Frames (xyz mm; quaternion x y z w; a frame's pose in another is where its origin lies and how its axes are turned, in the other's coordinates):
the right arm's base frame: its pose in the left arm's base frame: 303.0 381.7 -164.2 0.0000 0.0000 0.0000 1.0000
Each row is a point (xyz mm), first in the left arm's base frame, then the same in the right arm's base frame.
Working: the left arm's base frame: its pose in the right arm's base frame: -303.0 -381.7 164.2 0.0000 0.0000 0.0000 1.0000

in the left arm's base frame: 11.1 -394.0 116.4
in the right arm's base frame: -291.9 -775.7 280.6
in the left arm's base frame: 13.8 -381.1 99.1
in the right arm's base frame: -289.2 -762.8 263.3
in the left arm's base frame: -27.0 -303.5 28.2
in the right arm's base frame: -330.0 -685.2 192.4
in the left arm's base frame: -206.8 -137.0 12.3
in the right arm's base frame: -509.8 -518.7 176.5
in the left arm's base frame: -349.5 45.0 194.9
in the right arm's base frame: -652.5 -336.7 359.1
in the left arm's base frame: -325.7 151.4 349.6
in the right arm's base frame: -628.7 -230.3 513.8
